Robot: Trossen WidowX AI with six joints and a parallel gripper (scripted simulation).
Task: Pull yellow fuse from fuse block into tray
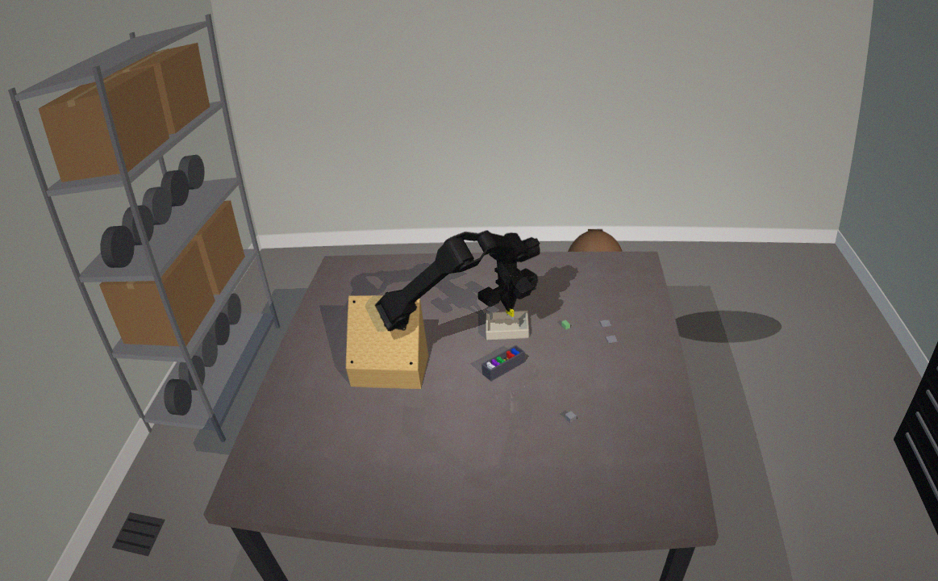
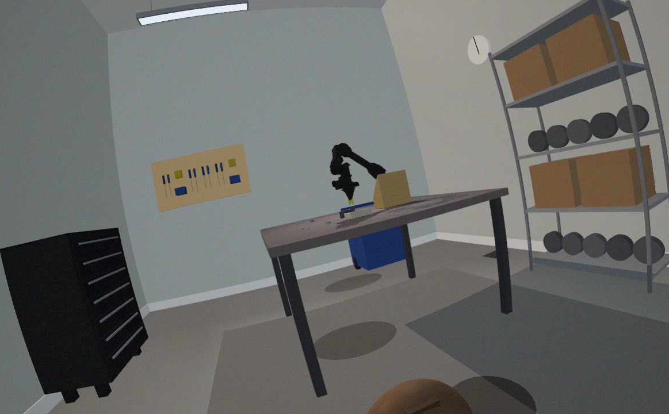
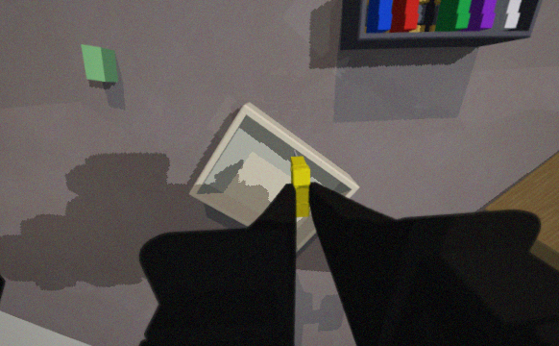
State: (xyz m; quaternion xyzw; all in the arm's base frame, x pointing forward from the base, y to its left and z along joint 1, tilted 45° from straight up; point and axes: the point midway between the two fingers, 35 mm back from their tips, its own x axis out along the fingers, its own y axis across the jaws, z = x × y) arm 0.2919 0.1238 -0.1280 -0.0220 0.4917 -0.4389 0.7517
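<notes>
Now: gripper tip 20 mm past the tray, 40 mm to the right of it and 100 mm above it. Round my gripper tip: yellow fuse 10 mm below.
</notes>
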